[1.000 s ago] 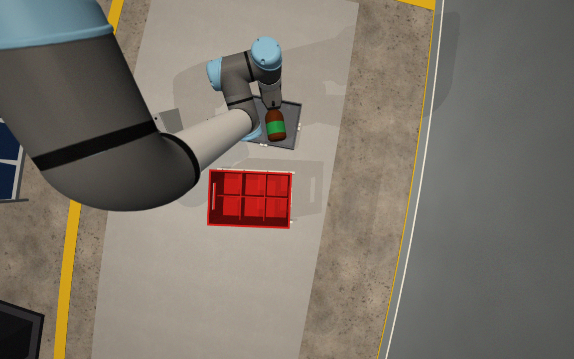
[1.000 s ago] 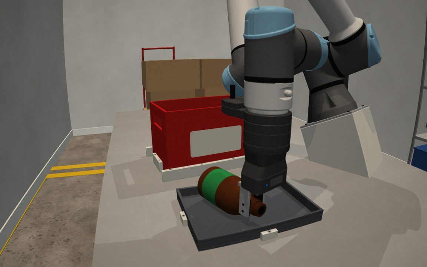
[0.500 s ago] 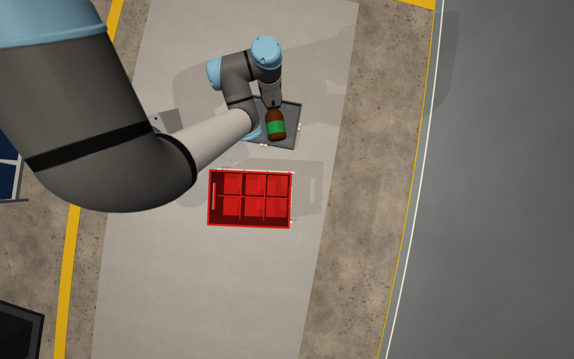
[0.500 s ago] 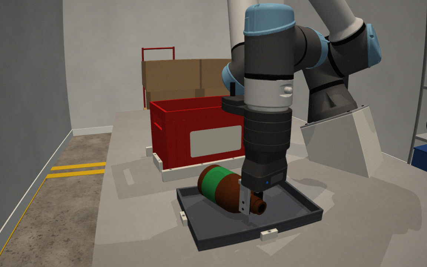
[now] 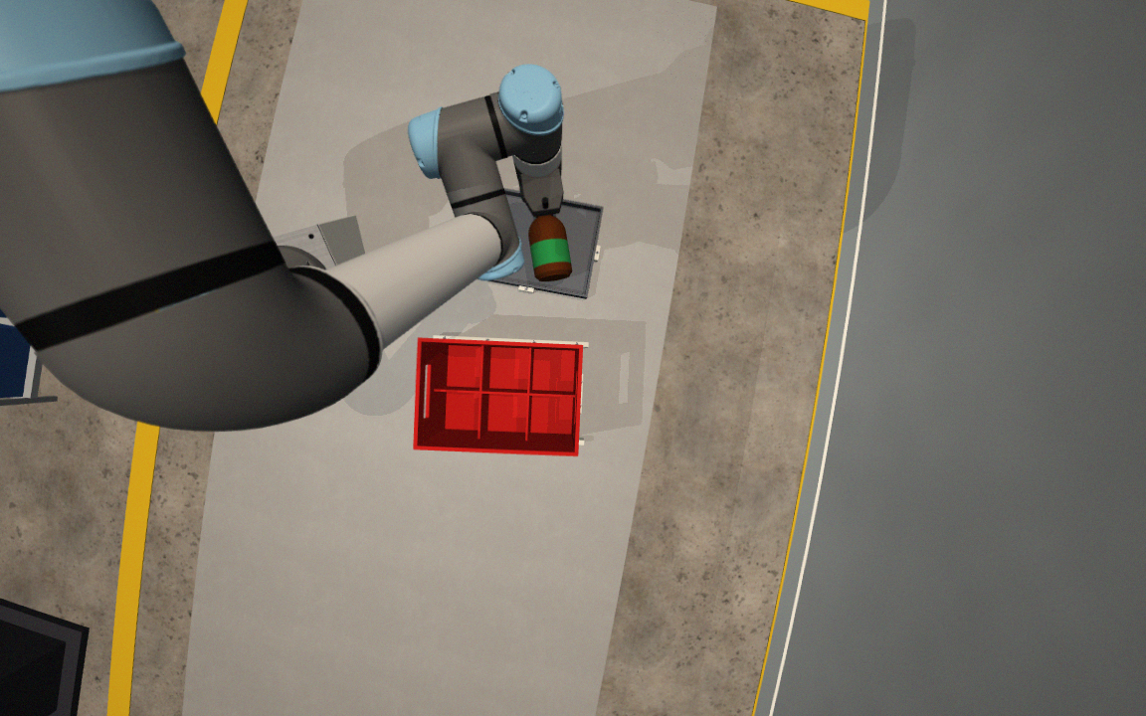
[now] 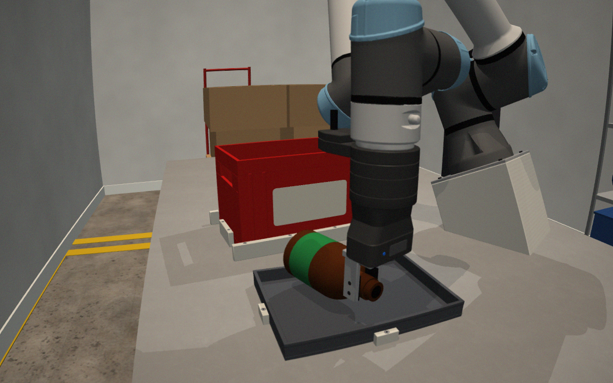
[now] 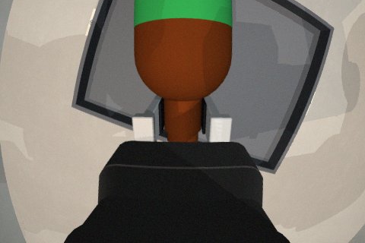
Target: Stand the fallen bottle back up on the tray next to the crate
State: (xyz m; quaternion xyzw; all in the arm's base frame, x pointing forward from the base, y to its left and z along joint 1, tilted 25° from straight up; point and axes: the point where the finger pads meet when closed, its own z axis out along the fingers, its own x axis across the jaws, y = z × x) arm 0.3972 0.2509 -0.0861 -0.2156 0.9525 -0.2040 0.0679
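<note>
Right now my hand is 50 mm to the left of the bottle, 20 mm short of it and 10 mm above it. The rest, counted from my hand: red crate 360 mm to the right, 20 mm ahead, 20 mm above; dark grey tray 50 mm to the right, 50 mm below, 10 mm behind.
</note>
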